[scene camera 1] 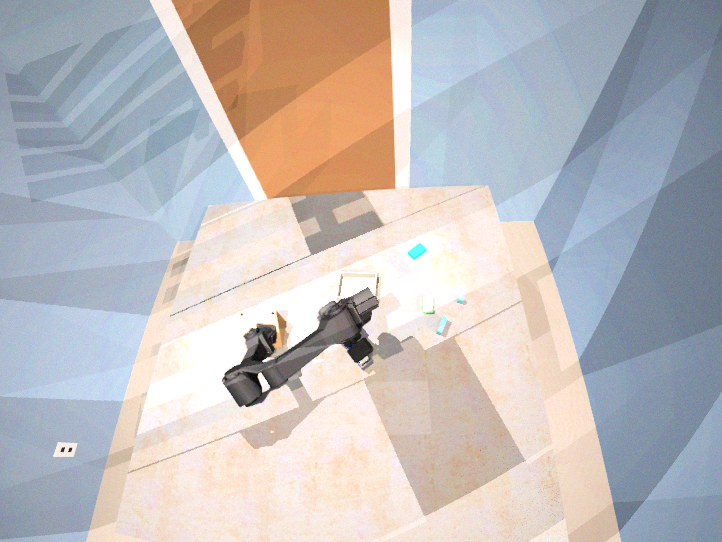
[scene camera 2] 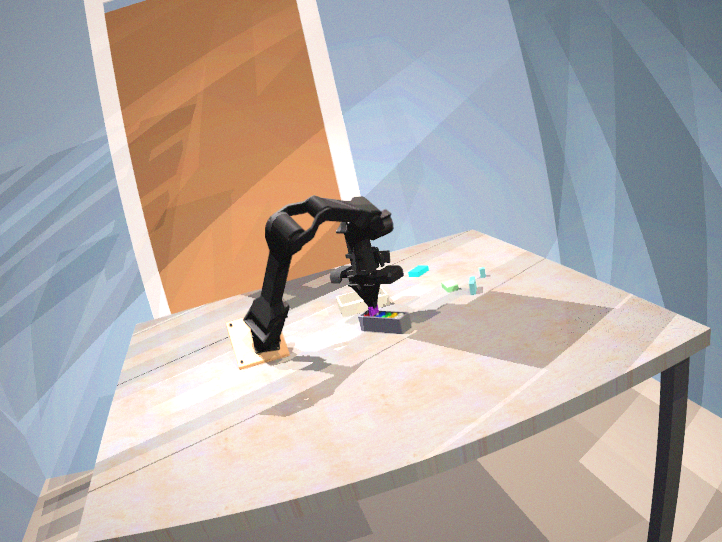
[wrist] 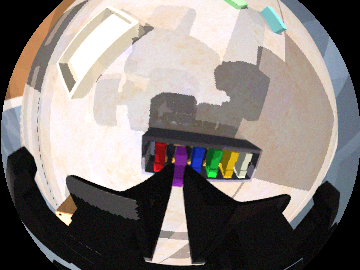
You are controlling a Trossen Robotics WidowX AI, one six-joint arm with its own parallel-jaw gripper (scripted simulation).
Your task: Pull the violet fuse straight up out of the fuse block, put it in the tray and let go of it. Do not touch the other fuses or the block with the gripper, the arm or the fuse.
Note:
My gripper (scene camera 2: 373, 307) holds a violet fuse. Further things: a cream tray (scene camera 1: 349, 283).
My gripper shows as well in the wrist view (wrist: 179, 169). The cream tray is seen too in scene camera 2 (scene camera 2: 349, 304).

